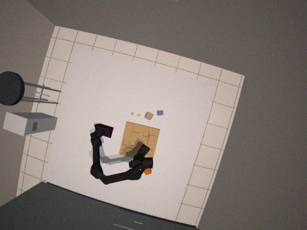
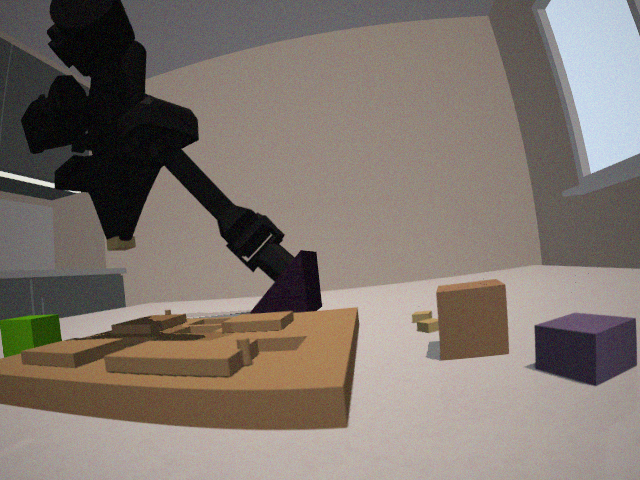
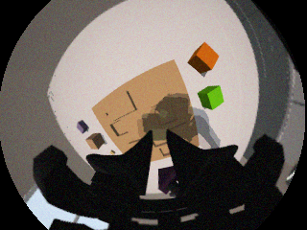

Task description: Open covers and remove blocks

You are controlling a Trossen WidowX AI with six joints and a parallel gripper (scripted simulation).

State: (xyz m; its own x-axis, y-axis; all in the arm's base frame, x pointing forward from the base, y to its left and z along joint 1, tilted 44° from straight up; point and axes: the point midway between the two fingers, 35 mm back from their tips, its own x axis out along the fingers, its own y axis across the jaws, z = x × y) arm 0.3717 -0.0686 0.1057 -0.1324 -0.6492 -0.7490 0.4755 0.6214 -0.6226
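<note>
Right now the tan puzzle board is 3 cm behind my gripper tip, 4 cm to the left of it and 10 cm below it. The rest, counted from my gripper tip: orange block: 7 cm ahead, 18 cm to the right, 9 cm below; brown block: 3 cm ahead, 29 cm to the left, 9 cm below; green block: 3 cm behind, 16 cm to the right, 9 cm below.
</note>
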